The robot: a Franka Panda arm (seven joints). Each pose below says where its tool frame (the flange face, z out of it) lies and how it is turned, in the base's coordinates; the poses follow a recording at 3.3 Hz.
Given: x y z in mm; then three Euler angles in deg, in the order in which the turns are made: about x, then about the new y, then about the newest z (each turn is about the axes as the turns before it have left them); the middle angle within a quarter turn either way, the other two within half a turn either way.
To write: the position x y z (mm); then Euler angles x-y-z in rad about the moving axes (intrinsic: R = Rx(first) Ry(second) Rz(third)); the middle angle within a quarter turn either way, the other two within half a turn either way. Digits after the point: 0 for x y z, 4 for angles.
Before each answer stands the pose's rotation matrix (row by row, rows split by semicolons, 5 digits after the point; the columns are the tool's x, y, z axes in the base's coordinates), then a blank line. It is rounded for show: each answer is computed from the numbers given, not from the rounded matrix.
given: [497 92 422 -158.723 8.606 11.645]
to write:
0.96839 -0.19957 0.14964; -0.24127 -0.90170 0.35879; 0.06332 -0.38355 -0.92135

[497 92 422 -2.7702 0.1502 0.2032]
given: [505 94 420 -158.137 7.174 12.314]
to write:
0.96935 -0.21160 0.12488; -0.24337 -0.89681 0.36947; 0.03382 -0.38854 -0.92081

[505 94 420 -2.7600 0.1252 0.2149]
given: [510 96 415 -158.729 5.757 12.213]
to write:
0.97244 -0.21048 0.10031; -0.23270 -0.90309 0.36095; 0.01462 -0.37434 -0.92717

[510 96 415 -2.7703 0.1005 0.2132]
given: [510 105 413 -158.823 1.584 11.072]
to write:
0.98101 -0.19197 0.02764; -0.18887 -0.91319 0.36111; -0.04408 -0.35948 -0.93211

[510 105 413 -2.7720 0.0276 0.1932]
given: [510 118 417 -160.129 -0.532 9.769]
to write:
0.98546 -0.16967 -0.00929; -0.15646 -0.92736 0.33989; -0.06628 -0.33349 -0.94042

[510 118 417 -2.7948 -0.0093 0.1705]
